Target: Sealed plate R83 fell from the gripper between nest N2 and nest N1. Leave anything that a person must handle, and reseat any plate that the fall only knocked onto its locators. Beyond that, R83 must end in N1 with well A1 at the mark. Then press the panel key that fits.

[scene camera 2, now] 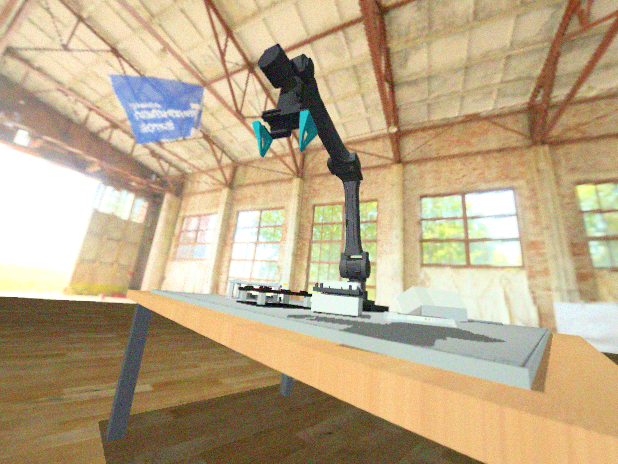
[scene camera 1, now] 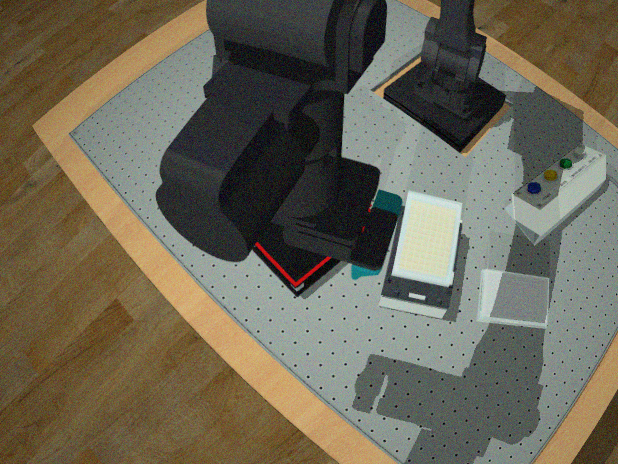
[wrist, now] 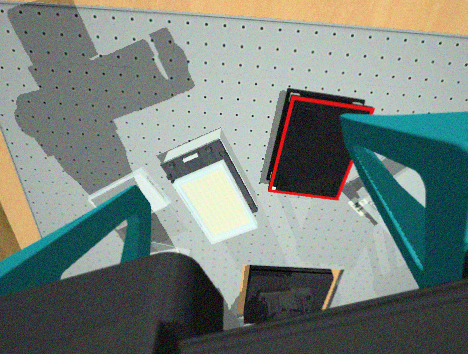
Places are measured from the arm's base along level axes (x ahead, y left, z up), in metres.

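Pixels of known places: gripper, fingertip midpoint: (scene camera 2: pixel 280 153) (scene camera 1: pixel 300 256) (wrist: pixel 236 164); arm's base, origin of the base link: (scene camera 1: pixel 448 95) (wrist: pixel 283 299).
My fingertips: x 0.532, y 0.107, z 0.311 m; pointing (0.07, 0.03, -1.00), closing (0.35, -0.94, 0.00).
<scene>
Ahead of a thing's pixels: the offset from my fingertips to its top centre. "*": to the spot under its first point.
A plate with a cream well field and pale blue rim @(* dx -0.216, dy +0.035, dz -0.256 m) (scene camera 1: pixel 428 240) (wrist: pixel 217 202) lies on a dark nest with a white base @(* dx -0.141, dy +0.071, dz -0.315 m) (scene camera 1: pixel 412 309) (wrist: pixel 202 154). It is shifted toward one end, leaving the nest's other end and a white clip bare. A clear, whitish, box-like piece @(dx -0.262, dy +0.199, dz -0.318 m) (scene camera 1: pixel 520 300) (wrist: pixel 154 192) lies apart on the pegboard beside it. No plate name, nest name or A1 mark is readable. My gripper (scene camera 2: pixel 283 152) (wrist: pixel 236 164) is open and empty, high above the table. The panel @(dx -0.487, dy +0.172, dz -0.248 m) (scene camera 1: pixel 565 200) has blue @(dx -0.422, dy +0.129, dz -0.257 m) (scene camera 1: pixel 534 188), yellow @(dx -0.470, dy +0.144, dz -0.257 m) (scene camera 1: pixel 550 175) and green @(dx -0.517, dy +0.158, dz -0.257 m) (scene camera 1: pixel 565 163) buttons.
A black tray with a red border @(dx -0.147, dy -0.123, dz -0.286 m) (scene camera 1: pixel 296 270) (wrist: pixel 315 150) stands beside the nest, partly hidden by the arm in scene camera 1. The arm's base (scene camera 1: pixel 445 110) (wrist: pixel 290 295) stands behind. A small white label @(* dx -0.278, dy -0.231, dz -0.330 m) (wrist: pixel 359 206) is partly behind a finger. Wooden edging surrounds the pegboard.
</scene>
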